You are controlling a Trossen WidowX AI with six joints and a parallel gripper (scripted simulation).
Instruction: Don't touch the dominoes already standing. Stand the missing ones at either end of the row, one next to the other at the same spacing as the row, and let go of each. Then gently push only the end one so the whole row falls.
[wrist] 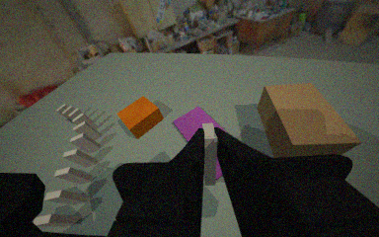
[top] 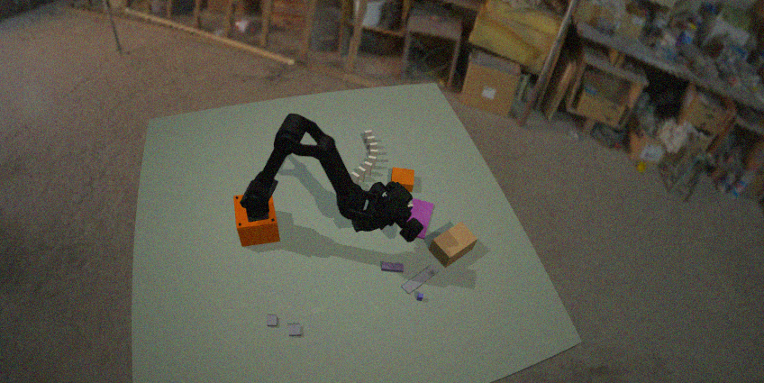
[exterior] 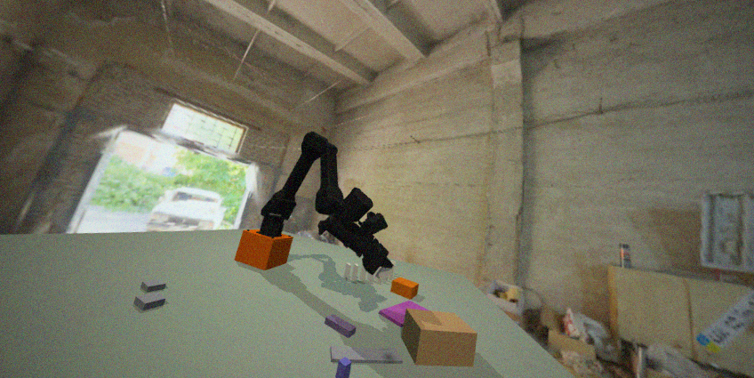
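My gripper tip is now 6 cm short of the magenta slab, 3 cm to the right of it and 12 cm above it. Round my gripper tip: grey slab (2 cm behind, 18 cm to the right, 12 cm below); orange block (6 cm ahead, 19 cm to the left, 10 cm below); tan box (12 cm ahead, 11 cm to the right, 9 cm below).
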